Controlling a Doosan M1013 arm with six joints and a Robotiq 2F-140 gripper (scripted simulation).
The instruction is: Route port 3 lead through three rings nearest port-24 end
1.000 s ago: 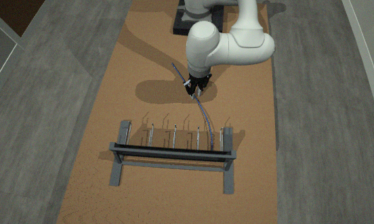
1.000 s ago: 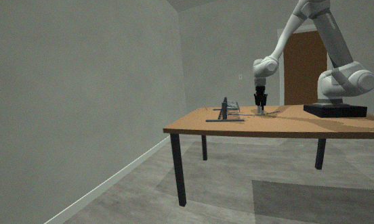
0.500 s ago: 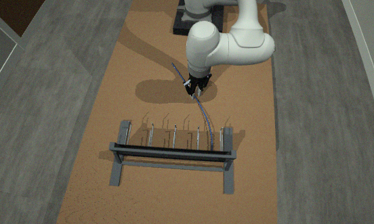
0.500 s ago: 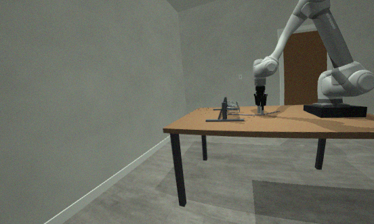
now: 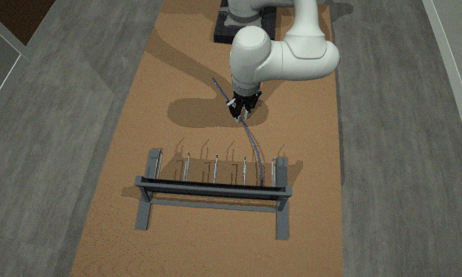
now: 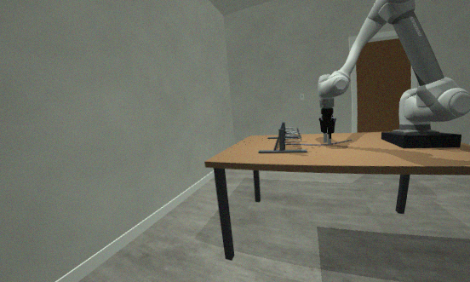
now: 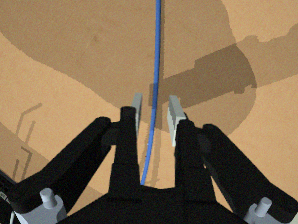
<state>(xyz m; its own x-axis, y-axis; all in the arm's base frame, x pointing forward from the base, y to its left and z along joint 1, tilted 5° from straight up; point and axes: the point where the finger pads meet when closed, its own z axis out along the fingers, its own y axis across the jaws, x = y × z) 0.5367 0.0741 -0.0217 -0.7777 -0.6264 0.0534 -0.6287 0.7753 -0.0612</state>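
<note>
The dark grey rack is 31 cm ahead of my hand, 4 cm to the right of it and 2 cm above it.
</note>
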